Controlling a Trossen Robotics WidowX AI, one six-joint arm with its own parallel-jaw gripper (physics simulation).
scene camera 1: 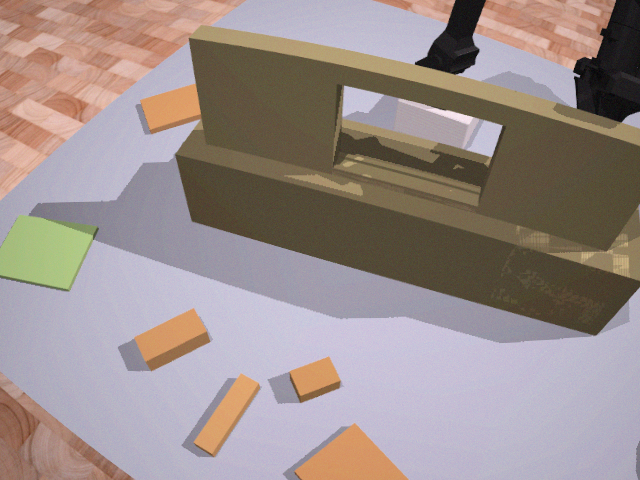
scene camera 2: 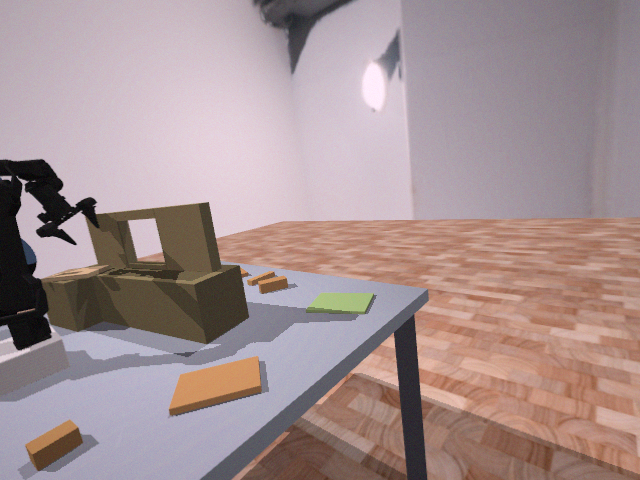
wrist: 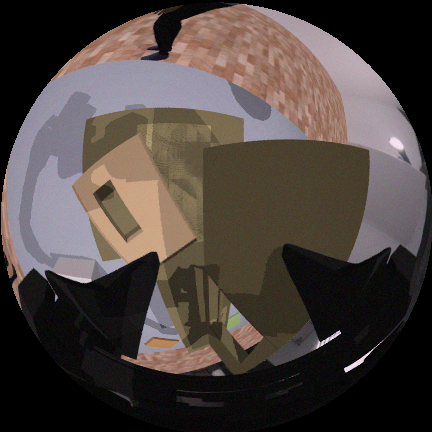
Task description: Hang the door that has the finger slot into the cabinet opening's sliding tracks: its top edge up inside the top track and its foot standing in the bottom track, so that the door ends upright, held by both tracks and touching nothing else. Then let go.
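Frame: origin at the arm's base, x left, y back, z up, level; millimetres.
Where they show: gripper, between the fingertips: (scene camera 2: pixel 87 236) (wrist: pixel 221 255); arm's base, origin of its link: (scene camera 2: pixel 32 340).
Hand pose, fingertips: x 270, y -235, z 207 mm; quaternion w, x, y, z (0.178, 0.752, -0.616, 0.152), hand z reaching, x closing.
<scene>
Things, the pixels of their top centre, and the offset from my fingertips.
- tan door, centre of its top: (wrist: pixel 132 213) (scene camera 2: pixel 76 271) dx -4, dy +57, dz -109 mm
- orange slab, centre of its top: (scene camera 1: pixel 181 103) (scene camera 2: pixel 218 379) (wrist: pixel 161 343) dx -761, dy +40, dz -272 mm
- green plate, centre of its top: (scene camera 1: pixel 41 249) (scene camera 2: pixel 340 301) (wrist: pixel 230 323) dx -754, dy -394, dz -278 mm
The tan door (scene camera 2: pixel 77 272) (wrist: pixel 160 205) lies flat on the wide end of the olive cabinet's base, its finger slot (wrist: pixel 117 212) facing up. The cabinet (scene camera 1: pixel 361 232) (scene camera 2: pixel 227 299) (wrist: pixel 285 200) has an upright wall with a rectangular opening. Track grooves run along the sill of the opening in scene camera 1 and the wrist view. The door does not show in scene camera 1. My gripper (scene camera 2: pixel 85 235) (wrist: pixel 221 255) is wide open and empty, above the base on the door's side of the wall and apart from the door. In scene camera 1 the wall hides the fingertips.
Behind the cabinet are a white block (scene camera 1: pixel 429 121) (scene camera 2: pixel 31 366) (wrist: pixel 77 267) and an orange slab (scene camera 1: pixel 170 108) (scene camera 2: pixel 219 384) (wrist: pixel 161 342). A green plate (scene camera 1: pixel 46 253) (scene camera 2: pixel 341 303) (wrist: pixel 233 321) lies beyond the cabinet's end. Several orange blocks (scene camera 1: pixel 173 338) lie before it. A person's legs (wrist: pixel 167 32) show beyond the table.
</scene>
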